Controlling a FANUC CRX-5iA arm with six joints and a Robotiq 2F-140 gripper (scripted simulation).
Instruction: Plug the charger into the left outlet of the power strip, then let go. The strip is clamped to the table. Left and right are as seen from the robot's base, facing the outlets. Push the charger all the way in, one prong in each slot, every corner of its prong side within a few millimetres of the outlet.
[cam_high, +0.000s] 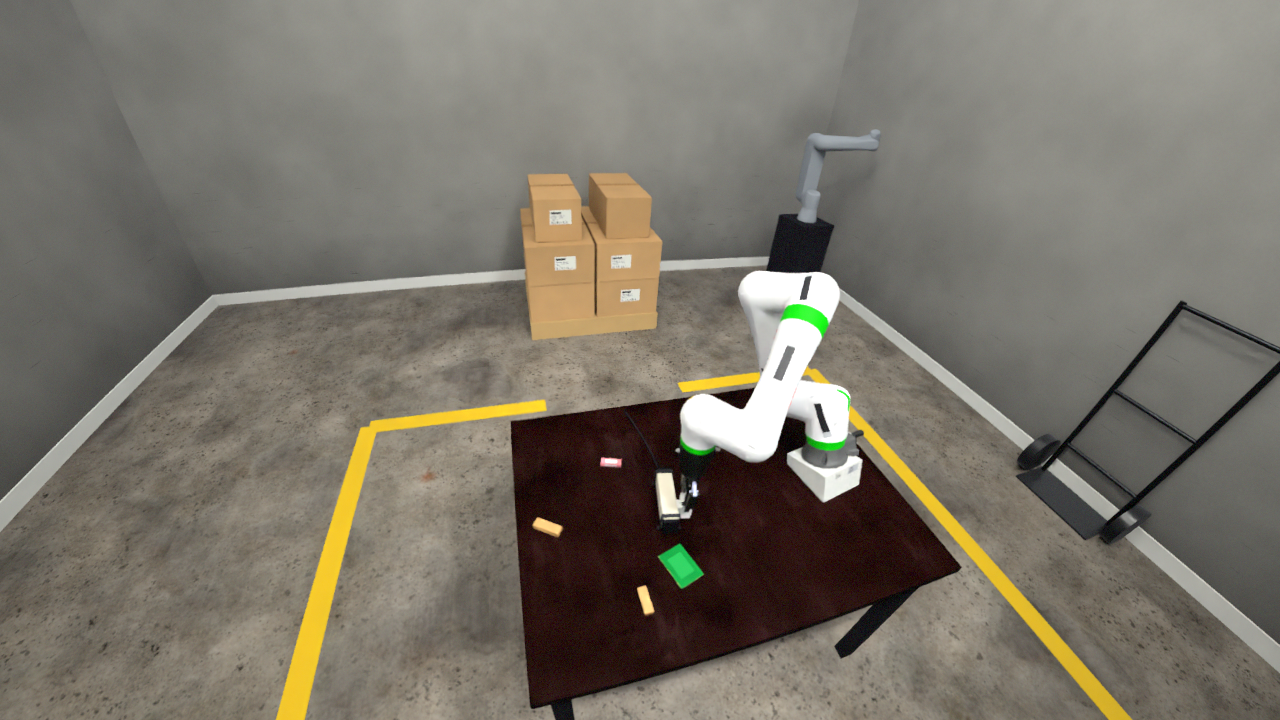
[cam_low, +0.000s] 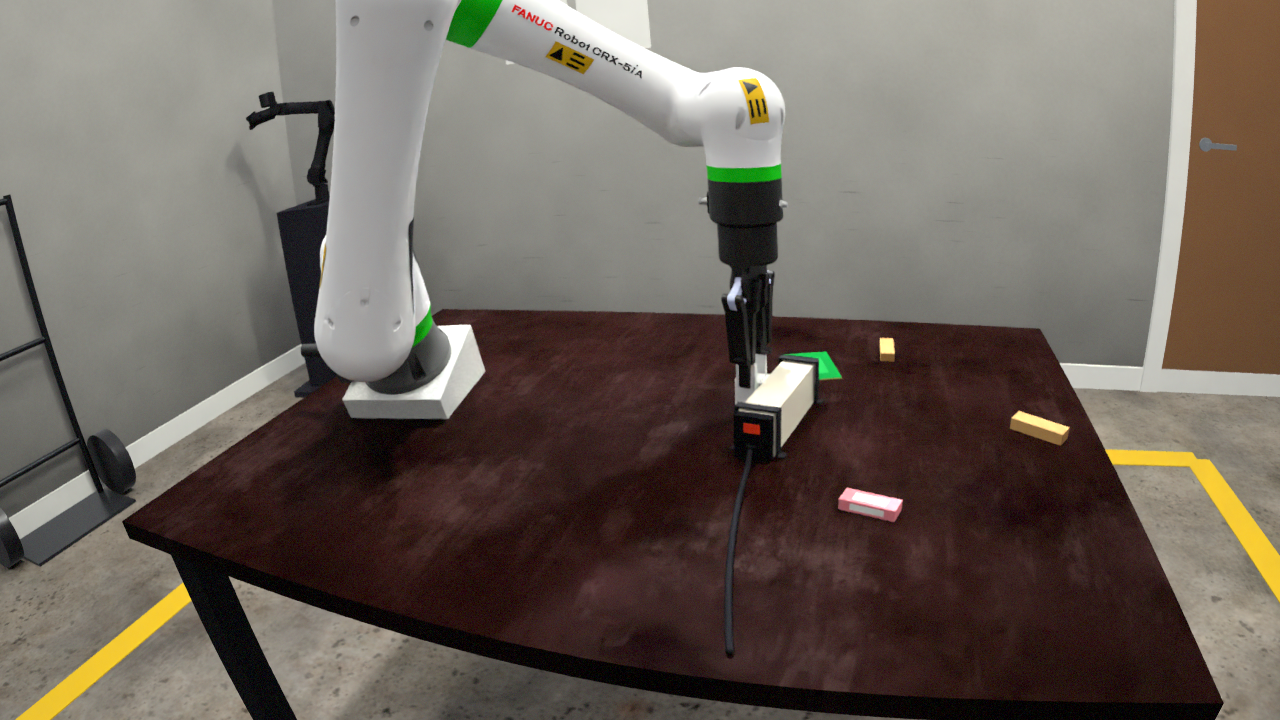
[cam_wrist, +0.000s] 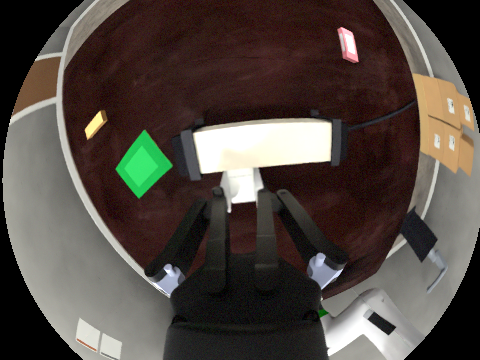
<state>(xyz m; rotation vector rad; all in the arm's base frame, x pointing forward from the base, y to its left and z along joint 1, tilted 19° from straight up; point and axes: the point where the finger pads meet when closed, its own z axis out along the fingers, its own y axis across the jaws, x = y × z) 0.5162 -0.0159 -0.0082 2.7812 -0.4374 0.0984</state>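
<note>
Now: the white charger 10 mm below my hand and 10 mm ahead of it. Round my hand: power strip: 50 mm to the right, 50 mm ahead, 10 mm below; then flat piece: 150 mm to the left, 80 mm ahead, 40 mm below; then red switch: 140 mm to the right, 10 mm ahead.
</note>
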